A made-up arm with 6 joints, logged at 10 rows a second.
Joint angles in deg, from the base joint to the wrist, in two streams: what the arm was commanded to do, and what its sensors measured. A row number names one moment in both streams.
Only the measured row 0 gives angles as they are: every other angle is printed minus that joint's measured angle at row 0.
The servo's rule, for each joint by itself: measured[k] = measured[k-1] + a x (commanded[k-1-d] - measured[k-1]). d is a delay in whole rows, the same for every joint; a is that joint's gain. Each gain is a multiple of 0.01, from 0.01 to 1. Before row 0 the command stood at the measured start. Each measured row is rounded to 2 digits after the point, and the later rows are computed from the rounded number. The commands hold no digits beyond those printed.
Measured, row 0: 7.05, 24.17, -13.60, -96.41, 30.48, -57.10
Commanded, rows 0 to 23: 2.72, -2.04, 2.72, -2.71, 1.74, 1.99; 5.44, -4.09, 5.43, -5.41, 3.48, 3.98; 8.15, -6.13, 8.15, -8.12, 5.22, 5.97; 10.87, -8.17, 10.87, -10.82, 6.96, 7.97; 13.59, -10.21, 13.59, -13.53, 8.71, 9.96; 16.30, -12.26, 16.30, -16.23, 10.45, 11.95; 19.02, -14.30, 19.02, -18.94, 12.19, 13.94; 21.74, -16.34, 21.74, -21.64, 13.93, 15.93; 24.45, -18.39, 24.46, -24.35, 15.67, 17.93; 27.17, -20.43, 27.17, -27.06, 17.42, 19.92; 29.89, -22.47, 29.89, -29.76, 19.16, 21.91; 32.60, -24.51, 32.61, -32.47, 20.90, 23.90; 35.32, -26.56, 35.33, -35.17, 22.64, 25.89; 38.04, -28.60, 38.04, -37.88, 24.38, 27.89; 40.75, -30.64, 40.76, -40.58, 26.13, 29.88; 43.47, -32.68, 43.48, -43.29, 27.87, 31.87; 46.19, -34.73, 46.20, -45.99, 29.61, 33.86; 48.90, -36.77, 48.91, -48.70, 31.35, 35.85; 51.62, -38.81, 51.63, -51.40, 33.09, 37.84; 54.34, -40.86, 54.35, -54.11, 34.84, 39.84; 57.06, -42.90, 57.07, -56.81, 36.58, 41.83; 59.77, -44.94, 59.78, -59.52, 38.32, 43.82; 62.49, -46.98, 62.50, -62.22, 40.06, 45.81; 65.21, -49.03, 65.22, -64.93, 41.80, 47.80
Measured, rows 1 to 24: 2.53, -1.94, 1.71, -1.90, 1.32, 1.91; 5.24, -3.98, 4.05, -4.36, 2.96, 3.90; 7.95, -6.02, 6.63, -6.99, 4.68, 5.89; 10.67, -8.06, 9.30, -9.67, 6.41, 7.89; 13.39, -10.10, 12.00, -12.37, 8.16, 9.88; 16.10, -12.15, 14.71, -15.07, 9.90, 11.87; 18.82, -14.19, 17.43, -17.78, 11.64, 13.86; 21.54, -16.23, 20.15, -20.48, 13.38, 15.85; 24.25, -18.28, 22.87, -23.19, 15.12, 17.85; 26.97, -20.32, 25.58, -25.90, 16.87, 19.84; 29.69, -22.36, 28.30, -28.60, 18.61, 21.83; 32.40, -24.40, 31.02, -31.31, 20.35, 23.82; 35.12, -26.45, 33.74, -34.01, 22.09, 25.81; 37.84, -28.49, 36.45, -36.72, 23.83, 27.81; 40.55, -30.53, 39.17, -39.42, 25.58, 29.80; 43.27, -32.57, 41.89, -42.13, 27.32, 31.79; 45.99, -34.62, 44.61, -44.83, 29.06, 33.78; 48.70, -36.66, 47.32, -47.54, 30.80, 35.77; 51.42, -38.70, 50.04, -50.24, 32.54, 37.76; 54.14, -40.75, 52.76, -52.95, 34.29, 39.76; 56.86, -42.79, 55.48, -55.65, 36.03, 41.75; 59.57, -44.83, 58.19, -58.36, 37.77, 43.74; 62.29, -46.87, 60.91, -61.06, 39.51, 45.73; 65.01, -48.92, 63.63, -63.77, 41.25, 47.72
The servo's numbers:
d 0
a 0.93 0.95 0.63 0.70 0.76 0.96

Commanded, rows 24 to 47: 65.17, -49.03, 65.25, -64.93, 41.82, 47.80; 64.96, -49.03, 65.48, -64.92, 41.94, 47.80; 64.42, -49.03, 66.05, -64.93, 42.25, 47.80; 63.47, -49.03, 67.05, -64.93, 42.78, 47.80; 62.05, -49.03, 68.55, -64.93, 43.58, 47.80; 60.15, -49.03, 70.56, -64.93, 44.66, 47.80; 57.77, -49.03, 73.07, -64.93, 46.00, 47.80; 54.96, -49.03, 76.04, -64.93, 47.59, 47.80; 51.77, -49.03, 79.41, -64.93, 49.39, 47.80; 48.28, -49.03, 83.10, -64.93, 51.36, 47.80; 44.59, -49.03, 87.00, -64.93, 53.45, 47.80; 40.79, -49.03, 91.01, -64.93, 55.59, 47.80; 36.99, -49.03, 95.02, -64.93, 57.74, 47.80; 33.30, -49.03, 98.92, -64.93, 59.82, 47.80; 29.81, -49.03, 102.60, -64.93, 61.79, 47.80; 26.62, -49.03, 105.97, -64.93, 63.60, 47.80; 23.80, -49.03, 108.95, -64.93, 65.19, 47.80; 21.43, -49.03, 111.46, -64.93, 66.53, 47.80; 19.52, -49.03, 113.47, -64.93, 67.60, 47.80; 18.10, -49.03, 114.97, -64.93, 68.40, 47.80; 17.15, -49.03, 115.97, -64.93, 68.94, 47.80; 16.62, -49.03, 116.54, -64.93, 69.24, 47.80; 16.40, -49.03, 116.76, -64.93, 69.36, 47.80; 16.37, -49.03, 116.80, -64.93, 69.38, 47.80
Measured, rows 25 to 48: 65.16, -49.02, 64.65, -64.58, 41.68, 47.80; 64.97, -49.03, 65.17, -64.82, 41.88, 47.80; 64.46, -49.03, 65.72, -64.90, 42.16, 47.80; 63.54, -49.03, 66.56, -64.92, 42.63, 47.80; 62.15, -49.03, 67.81, -64.93, 43.35, 47.80; 60.29, -49.03, 69.54, -64.93, 44.35, 47.80; 57.95, -49.03, 71.76, -64.93, 45.60, 47.80; 55.17, -49.03, 74.46, -64.93, 47.11, 47.80; 52.01, -49.03, 77.58, -64.93, 48.84, 47.80; 48.54, -49.03, 81.06, -64.93, 50.76, 47.80; 44.87, -49.03, 84.80, -64.93, 52.80, 47.80; 41.08, -49.03, 88.71, -64.93, 54.92, 47.80; 37.28, -49.03, 92.69, -64.93, 57.06, 47.80; 33.58, -49.03, 96.61, -64.93, 59.16, 47.80; 30.07, -49.03, 100.38, -64.93, 61.16, 47.80; 26.86, -49.03, 103.90, -64.93, 63.01, 47.80; 24.01, -49.03, 107.08, -64.93, 64.67, 47.80; 21.61, -49.03, 109.84, -64.93, 66.08, 47.80; 19.67, -49.03, 112.13, -64.93, 67.24, 47.80; 18.21, -49.03, 113.92, -64.93, 68.12, 47.80; 17.22, -49.03, 115.21, -64.93, 68.74, 47.80; 16.66, -49.03, 116.05, -64.93, 69.12, 47.80; 16.42, -49.03, 116.50, -64.93, 69.30, 47.80; 16.37, -49.03, 116.69, -64.93, 69.36, 47.80
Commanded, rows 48 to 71: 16.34, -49.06, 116.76, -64.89, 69.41, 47.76; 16.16, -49.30, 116.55, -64.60, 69.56, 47.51; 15.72, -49.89, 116.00, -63.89, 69.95, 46.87; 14.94, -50.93, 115.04, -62.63, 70.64, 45.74; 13.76, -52.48, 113.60, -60.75, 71.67, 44.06; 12.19, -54.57, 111.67, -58.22, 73.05, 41.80; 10.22, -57.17, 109.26, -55.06, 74.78, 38.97; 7.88, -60.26, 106.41, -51.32, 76.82, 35.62; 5.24, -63.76, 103.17, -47.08, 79.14, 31.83; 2.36, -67.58, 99.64, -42.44, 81.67, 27.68; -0.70, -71.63, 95.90, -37.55, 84.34, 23.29; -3.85, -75.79, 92.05, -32.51, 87.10, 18.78; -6.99, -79.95, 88.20, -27.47, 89.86, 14.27; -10.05, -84.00, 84.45, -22.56, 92.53, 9.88; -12.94, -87.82, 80.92, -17.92, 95.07, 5.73; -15.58, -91.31, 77.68, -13.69, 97.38, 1.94; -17.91, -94.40, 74.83, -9.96, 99.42, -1.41; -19.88, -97.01, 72.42, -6.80, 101.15, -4.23; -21.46, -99.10, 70.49, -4.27, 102.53, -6.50; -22.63, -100.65, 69.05, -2.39, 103.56, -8.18; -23.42, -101.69, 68.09, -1.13, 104.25, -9.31; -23.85, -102.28, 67.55, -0.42, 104.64, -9.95; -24.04, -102.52, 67.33, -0.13, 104.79, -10.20; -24.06, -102.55, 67.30, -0.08, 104.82, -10.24
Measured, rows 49 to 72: 16.34, -49.06, 116.73, -64.90, 69.40, 47.76; 16.17, -49.29, 116.62, -64.69, 69.52, 47.52; 15.75, -49.86, 116.23, -64.13, 69.85, 46.90; 15.00, -50.88, 115.48, -63.08, 70.45, 45.79; 13.85, -52.40, 114.30, -61.45, 71.38, 44.13; 12.31, -54.46, 112.64, -59.19, 72.65, 41.89; 10.37, -57.03, 110.51, -56.30, 74.27, 39.09; 8.05, -60.10, 107.93, -52.81, 76.21, 35.76; 5.44, -63.58, 104.93, -48.80, 78.44, 31.99; 2.58, -67.38, 101.60, -44.35, 80.89, 27.85; -0.47, -71.42, 98.01, -39.59, 83.51, 23.47; -3.61, -75.57, 94.26, -34.63, 86.24, 18.97; -6.75, -79.73, 90.44, -29.62, 88.99, 14.46; -9.82, -83.79, 86.67, -24.68, 91.68, 10.06; -12.72, -87.62, 83.05, -19.95, 94.26, 5.90; -15.38, -91.13, 79.67, -15.57, 96.63, 2.10; -17.73, -94.24, 76.62, -11.64, 98.75, -1.27; -19.73, -96.87, 73.97, -8.25, 100.57, -4.11; -21.34, -98.99, 71.78, -5.46, 102.06, -6.40; -22.54, -100.57, 70.06, -3.31, 103.20, -8.11; -23.36, -101.63, 68.82, -1.78, 104.00, -9.26; -23.82, -102.25, 68.02, -0.83, 104.49, -9.92; -24.02, -102.51, 67.59, -0.34, 104.72, -10.19; -24.06, -102.55, 67.41, -0.16, 104.80, -10.24
